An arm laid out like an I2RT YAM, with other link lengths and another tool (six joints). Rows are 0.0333 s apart.
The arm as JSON. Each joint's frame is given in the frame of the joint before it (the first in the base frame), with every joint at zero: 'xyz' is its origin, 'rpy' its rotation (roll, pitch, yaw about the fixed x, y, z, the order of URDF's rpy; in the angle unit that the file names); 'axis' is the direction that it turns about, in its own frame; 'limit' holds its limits. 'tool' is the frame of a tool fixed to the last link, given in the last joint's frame.
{
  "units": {
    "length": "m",
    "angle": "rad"
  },
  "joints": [
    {
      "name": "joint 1",
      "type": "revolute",
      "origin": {
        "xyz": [
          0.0,
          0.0,
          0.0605
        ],
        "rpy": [
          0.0,
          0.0,
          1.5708
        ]
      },
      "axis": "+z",
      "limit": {
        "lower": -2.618,
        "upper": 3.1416
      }
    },
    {
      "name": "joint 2",
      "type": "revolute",
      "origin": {
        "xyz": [
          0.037,
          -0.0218,
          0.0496
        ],
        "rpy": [
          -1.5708,
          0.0,
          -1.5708
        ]
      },
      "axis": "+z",
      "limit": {
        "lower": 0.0,
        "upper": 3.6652
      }
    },
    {
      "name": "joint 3",
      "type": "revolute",
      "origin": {
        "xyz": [
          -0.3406,
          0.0,
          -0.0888
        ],
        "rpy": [
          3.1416,
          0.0,
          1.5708
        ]
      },
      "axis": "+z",
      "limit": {
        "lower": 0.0,
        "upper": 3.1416
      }
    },
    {
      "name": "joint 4",
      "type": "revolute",
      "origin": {
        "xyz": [
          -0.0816,
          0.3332,
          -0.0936
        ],
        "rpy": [
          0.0,
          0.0,
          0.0
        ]
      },
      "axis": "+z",
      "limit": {
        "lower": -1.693,
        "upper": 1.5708
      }
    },
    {
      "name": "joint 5",
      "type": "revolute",
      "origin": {
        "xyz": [
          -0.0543,
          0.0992,
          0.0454
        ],
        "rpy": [
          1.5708,
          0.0,
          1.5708
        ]
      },
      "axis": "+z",
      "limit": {
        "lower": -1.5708,
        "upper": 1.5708
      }
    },
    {
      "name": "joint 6",
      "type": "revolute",
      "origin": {
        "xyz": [
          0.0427,
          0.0,
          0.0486
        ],
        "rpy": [
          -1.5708,
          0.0,
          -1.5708
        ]
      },
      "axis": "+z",
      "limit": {
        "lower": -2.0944,
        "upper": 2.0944
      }
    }
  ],
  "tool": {
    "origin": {
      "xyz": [
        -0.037,
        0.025,
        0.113
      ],
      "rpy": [
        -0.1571,
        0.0,
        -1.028
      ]
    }
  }
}
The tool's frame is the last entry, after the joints.
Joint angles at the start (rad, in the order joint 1, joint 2, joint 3, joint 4, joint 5, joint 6):
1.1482, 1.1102, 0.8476, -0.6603, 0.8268, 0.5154
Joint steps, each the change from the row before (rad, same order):
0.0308, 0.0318, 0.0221, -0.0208, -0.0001, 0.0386
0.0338, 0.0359, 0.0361, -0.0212, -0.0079, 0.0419
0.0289, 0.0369, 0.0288, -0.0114, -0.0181, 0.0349
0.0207, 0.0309, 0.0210, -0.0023, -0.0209, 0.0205
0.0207, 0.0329, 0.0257, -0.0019, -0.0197, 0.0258
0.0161, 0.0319, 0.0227, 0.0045, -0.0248, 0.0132
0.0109, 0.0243, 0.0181, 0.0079, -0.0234, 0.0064
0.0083, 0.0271, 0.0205, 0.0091, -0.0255, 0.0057
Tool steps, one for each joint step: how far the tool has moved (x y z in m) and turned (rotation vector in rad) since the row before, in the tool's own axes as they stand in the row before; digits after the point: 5 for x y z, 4 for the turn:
0.00832, 0.01075, -0.00068, -0.0066, 0.0171, 0.0020
0.00668, 0.01565, -0.00205, -0.0174, 0.0203, 0.0109
0.00991, 0.01456, 0.00076, -0.0174, 0.0286, 0.0088
0.00936, 0.01197, 0.00228, -0.0156, 0.0280, 0.0040
0.00879, 0.01303, 0.00215, -0.0162, 0.0253, 0.0110
0.00906, 0.01251, 0.00378, -0.0168, 0.0290, 0.0045
0.00692, 0.01045, 0.00355, -0.0166, 0.0247, 0.0045
0.00669, 0.01076, 0.00478, -0.0157, 0.0256, 0.0060

